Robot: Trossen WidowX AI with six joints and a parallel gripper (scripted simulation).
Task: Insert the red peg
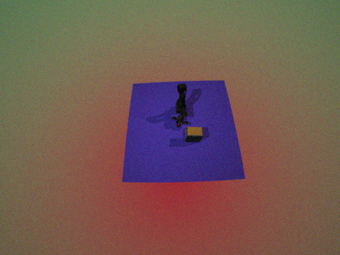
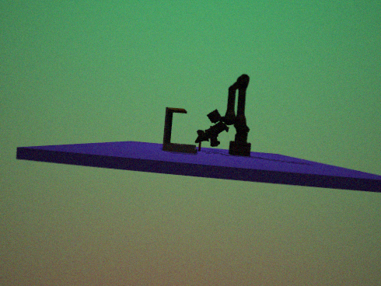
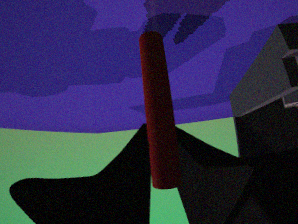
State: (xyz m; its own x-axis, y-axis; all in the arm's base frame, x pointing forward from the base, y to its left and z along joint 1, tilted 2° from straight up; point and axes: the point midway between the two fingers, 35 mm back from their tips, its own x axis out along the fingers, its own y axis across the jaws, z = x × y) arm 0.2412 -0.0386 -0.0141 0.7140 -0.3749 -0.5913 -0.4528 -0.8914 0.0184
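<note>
Now: gripper tip 3 cm past the red peg, 1 cm to the right of it and 1 cm above it. From my gripper tip the other things lie so: orange roof: 17 cm above, 16 cm to the left, 11 cm ahead; then dark back wall: 16 cm to the left, 16 cm ahead, 7 cm above.
</note>
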